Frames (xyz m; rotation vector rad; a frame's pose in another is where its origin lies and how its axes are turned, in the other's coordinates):
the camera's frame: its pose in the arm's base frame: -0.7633 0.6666 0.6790 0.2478 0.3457 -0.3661
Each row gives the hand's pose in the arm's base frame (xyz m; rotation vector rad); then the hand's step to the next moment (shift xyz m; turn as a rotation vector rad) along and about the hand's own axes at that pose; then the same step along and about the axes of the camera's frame.
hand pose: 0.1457 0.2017 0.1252 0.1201 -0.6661 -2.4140
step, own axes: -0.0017 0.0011 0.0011 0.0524 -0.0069 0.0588
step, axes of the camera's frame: 0.0008 0.0016 0.0015 -0.0714 -0.0152 0.0303
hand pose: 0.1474 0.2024 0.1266 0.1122 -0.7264 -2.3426
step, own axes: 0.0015 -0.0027 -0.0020 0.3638 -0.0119 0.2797
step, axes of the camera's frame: -0.0008 -0.0016 -0.0032 -0.3892 -0.1747 0.1694
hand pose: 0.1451 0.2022 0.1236 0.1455 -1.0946 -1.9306
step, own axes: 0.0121 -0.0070 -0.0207 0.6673 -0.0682 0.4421
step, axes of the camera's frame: 0.0100 -0.0217 -0.0072 -0.6705 -0.3636 0.2522
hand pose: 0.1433 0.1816 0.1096 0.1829 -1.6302 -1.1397
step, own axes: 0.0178 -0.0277 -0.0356 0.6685 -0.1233 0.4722
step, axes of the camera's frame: 0.0271 -0.0395 0.0073 -0.6943 -0.4002 0.2071
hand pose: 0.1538 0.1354 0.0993 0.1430 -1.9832 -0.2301
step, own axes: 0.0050 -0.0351 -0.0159 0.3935 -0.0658 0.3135
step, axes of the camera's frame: 0.0210 -0.0280 0.0170 -0.4354 -0.2413 0.0982
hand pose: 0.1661 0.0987 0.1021 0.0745 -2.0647 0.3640
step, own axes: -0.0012 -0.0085 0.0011 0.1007 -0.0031 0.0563
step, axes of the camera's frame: 0.0037 -0.0071 0.0033 -0.1052 -0.0356 0.0313
